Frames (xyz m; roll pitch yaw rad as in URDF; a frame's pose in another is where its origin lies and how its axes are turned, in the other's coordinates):
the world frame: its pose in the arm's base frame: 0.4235 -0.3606 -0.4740 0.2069 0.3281 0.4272
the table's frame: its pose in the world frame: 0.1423 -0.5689 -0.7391 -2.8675 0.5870 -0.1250
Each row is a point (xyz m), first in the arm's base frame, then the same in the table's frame.
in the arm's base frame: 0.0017 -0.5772 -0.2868
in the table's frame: -1.0203 -0.5150 -0.1080
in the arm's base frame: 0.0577 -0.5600 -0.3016
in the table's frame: -0.9737 -0.5265 -0.1447
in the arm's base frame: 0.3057 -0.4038 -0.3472
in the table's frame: -0.7624 -0.6594 -0.3048
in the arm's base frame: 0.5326 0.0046 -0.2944
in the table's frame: -0.5756 -1.0627 -0.4582
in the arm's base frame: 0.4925 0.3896 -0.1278
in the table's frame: -0.6304 -1.4805 -0.4497
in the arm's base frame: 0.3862 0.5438 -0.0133
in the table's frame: -0.7395 -1.6630 -0.3952
